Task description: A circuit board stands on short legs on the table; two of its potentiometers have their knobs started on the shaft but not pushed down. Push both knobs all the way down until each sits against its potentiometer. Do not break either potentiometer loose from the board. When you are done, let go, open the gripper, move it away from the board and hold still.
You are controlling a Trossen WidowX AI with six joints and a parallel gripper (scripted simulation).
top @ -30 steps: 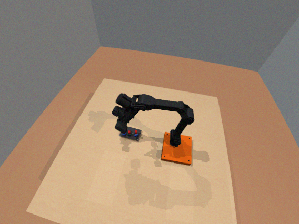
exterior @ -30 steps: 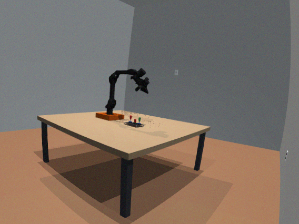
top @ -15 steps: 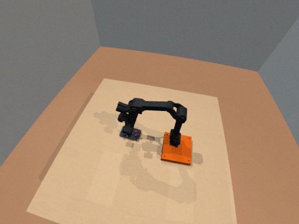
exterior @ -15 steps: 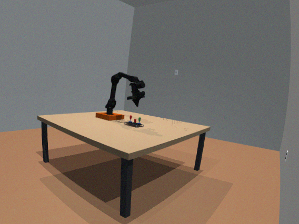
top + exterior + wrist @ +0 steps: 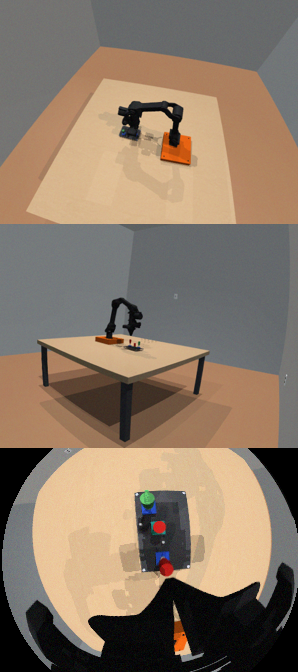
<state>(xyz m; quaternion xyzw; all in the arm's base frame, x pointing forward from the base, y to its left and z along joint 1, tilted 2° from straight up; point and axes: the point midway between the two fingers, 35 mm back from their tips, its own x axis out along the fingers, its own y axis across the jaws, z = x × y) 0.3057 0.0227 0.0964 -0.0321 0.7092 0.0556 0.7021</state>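
Right now my gripper tip is 50 mm above the red knob. Round my gripper tip: green knob (90 mm ahead, 20 mm to the left, 50 mm below).
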